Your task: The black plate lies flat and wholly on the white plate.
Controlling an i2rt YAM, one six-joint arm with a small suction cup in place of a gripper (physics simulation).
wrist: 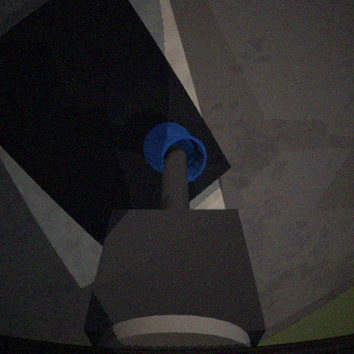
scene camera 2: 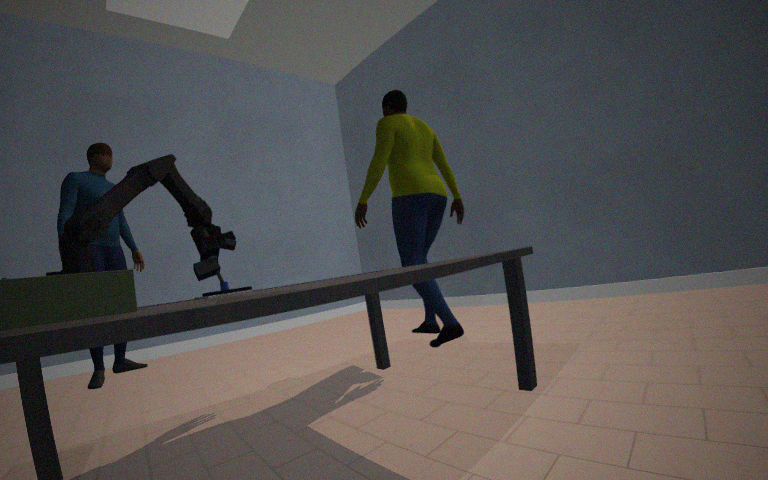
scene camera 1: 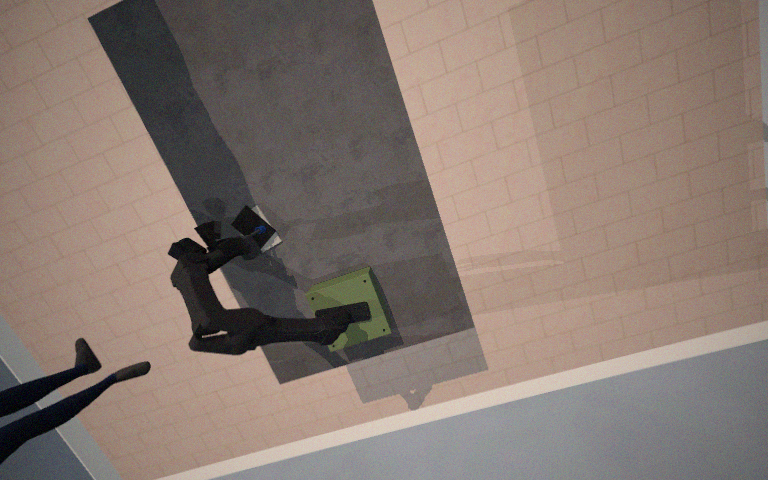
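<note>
The black plate lies on the white plate near the table's left edge. It is turned against the white plate, whose pale strips show along two of its sides and at one corner. My suction cup is blue and presses down on the black plate close to its near right corner, gripping it. In the side view the black plate sits low at the table top. I cannot tell whether it is lifted at all.
The arm's green base block sits on the dark table near its front end. A person in a yellow top walks behind the table.
</note>
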